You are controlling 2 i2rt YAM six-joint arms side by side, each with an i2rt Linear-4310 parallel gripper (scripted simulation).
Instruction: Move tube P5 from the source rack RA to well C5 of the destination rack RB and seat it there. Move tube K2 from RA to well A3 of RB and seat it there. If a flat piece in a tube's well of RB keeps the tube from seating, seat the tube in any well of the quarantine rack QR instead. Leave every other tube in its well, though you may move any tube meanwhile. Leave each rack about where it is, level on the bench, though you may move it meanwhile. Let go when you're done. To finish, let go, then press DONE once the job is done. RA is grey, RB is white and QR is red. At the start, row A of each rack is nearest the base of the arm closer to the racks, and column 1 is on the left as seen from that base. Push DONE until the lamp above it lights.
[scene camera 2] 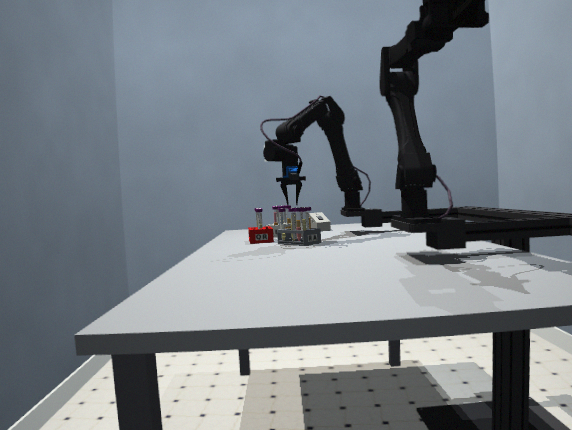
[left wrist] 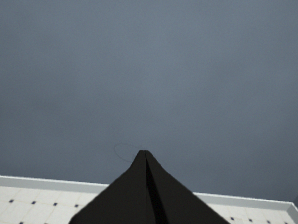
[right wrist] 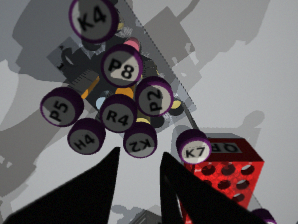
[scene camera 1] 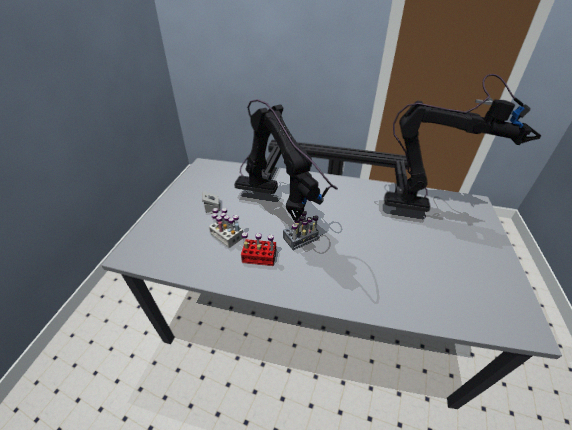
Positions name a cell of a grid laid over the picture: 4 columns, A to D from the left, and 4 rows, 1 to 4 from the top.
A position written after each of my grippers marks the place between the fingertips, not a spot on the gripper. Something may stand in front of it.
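From the left wrist there's my left gripper (left wrist: B3), and from the right wrist you get a tube (right wrist: A2) along with my right gripper (right wrist: B3).
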